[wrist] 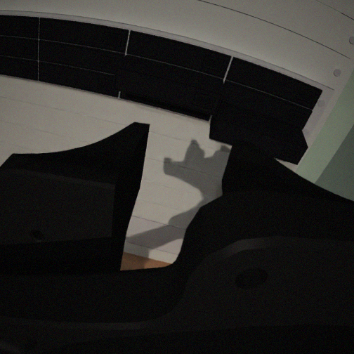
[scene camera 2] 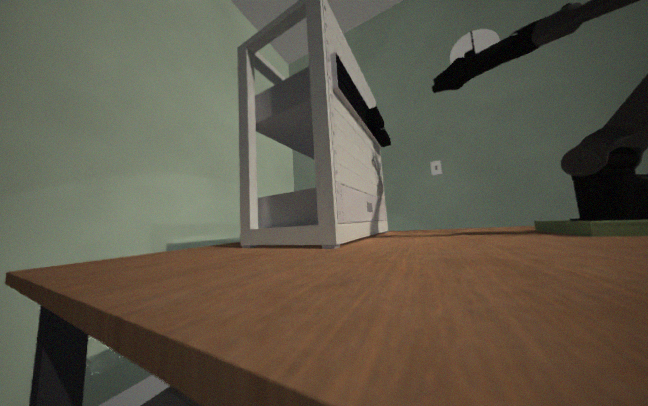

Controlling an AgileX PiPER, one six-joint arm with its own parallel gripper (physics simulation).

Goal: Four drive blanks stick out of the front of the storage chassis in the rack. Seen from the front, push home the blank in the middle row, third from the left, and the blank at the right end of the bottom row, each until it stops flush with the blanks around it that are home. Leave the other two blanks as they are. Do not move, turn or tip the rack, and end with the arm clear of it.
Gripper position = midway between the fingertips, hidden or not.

In view: my gripper (scene camera 2: 433, 86) and a pale rack (scene camera 2: 326, 111).
The pale rack shows as well in the wrist view (wrist: 200, 81). My gripper is seen too in the wrist view (wrist: 187, 153).
